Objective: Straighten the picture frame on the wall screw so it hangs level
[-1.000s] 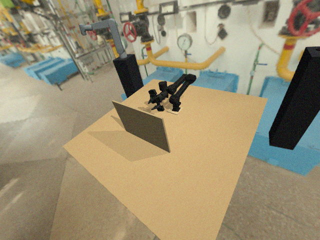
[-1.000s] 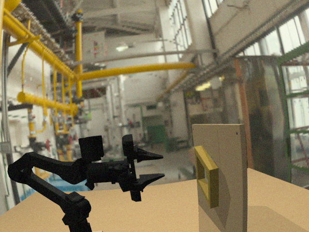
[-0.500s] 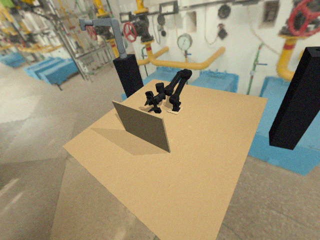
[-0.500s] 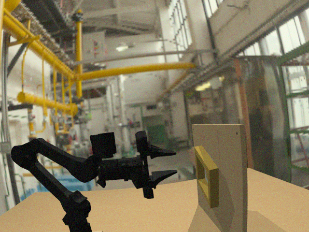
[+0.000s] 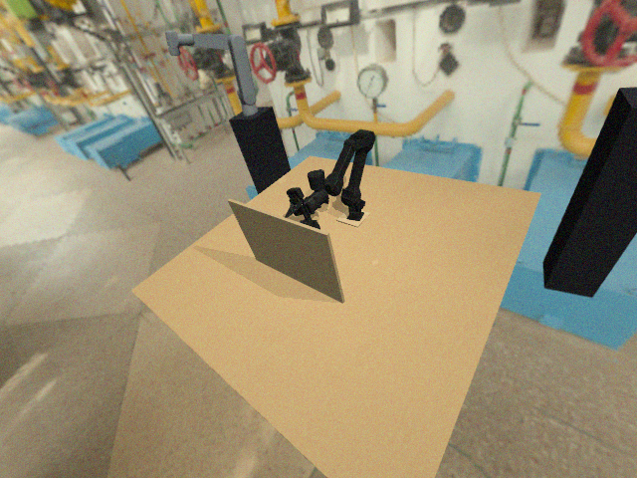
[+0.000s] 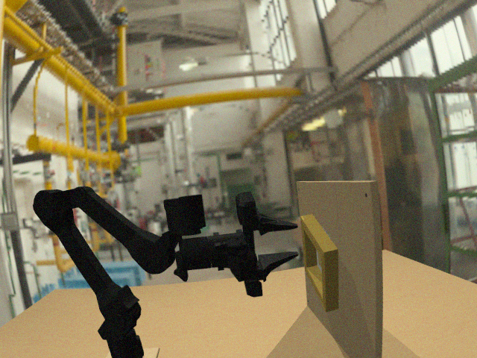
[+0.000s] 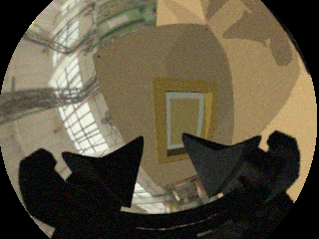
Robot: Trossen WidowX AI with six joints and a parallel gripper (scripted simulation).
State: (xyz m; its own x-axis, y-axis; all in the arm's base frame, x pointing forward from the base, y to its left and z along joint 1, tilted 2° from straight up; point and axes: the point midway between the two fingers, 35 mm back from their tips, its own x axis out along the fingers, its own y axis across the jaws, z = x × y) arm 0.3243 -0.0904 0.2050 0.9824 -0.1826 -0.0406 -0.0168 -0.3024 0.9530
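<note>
The yellow picture frame lies 50 mm ahead of my gripper tip and 50 mm below it. The rest, counted from my gripper tip: tan wall panel (60 mm ahead, 60 mm below).
</note>
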